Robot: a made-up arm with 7 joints.
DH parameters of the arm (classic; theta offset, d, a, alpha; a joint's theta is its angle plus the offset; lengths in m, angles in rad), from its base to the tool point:
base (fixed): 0 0.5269 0.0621 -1.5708
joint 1: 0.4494 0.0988 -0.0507 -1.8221
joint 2: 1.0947 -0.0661 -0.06 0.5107
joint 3: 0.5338 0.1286 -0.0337 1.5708
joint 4: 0 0.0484 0.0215 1.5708
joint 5: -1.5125 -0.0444 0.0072 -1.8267
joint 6: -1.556 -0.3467 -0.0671 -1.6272
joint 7: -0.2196 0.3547 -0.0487 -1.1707
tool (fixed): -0.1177 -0.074 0 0
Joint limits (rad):
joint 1: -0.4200..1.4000
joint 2: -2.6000..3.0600
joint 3: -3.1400..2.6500
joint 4: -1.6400..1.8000
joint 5: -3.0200..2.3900
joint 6: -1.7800..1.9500
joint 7: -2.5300..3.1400
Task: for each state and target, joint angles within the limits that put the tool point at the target. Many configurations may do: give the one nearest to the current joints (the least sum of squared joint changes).
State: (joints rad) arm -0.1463 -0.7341 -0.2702 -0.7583 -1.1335 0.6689 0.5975
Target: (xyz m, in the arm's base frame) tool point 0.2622 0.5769 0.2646
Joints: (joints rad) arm -0.4200 -0.4004 -0.2945 -0.3405 -1.4378 0.6471 0.1392
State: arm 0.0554 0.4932 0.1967 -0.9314 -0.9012 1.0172 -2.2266
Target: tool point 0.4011 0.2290 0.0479
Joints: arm 0.0481 -0.1274 0.0574 -0.9956 -1.0735 1.0834 -2.3077
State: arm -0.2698 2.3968 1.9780 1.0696 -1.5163 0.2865 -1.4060
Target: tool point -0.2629 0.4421 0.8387
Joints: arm 0.1889 2.6528 1.6920 1.0607 -1.3824 0.4012 -1.5524
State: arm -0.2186 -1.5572 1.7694 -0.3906 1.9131 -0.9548 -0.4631
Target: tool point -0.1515 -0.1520 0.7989
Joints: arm -0.4200 -1.3626 1.6203 -0.3118 1.9195 -1.1353 -0.0846
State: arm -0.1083 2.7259 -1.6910 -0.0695 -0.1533 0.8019 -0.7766
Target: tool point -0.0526 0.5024 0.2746
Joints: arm 0.0119 2.2728 -2.0723 0.7660 -0.1557 0.5095 -1.0625
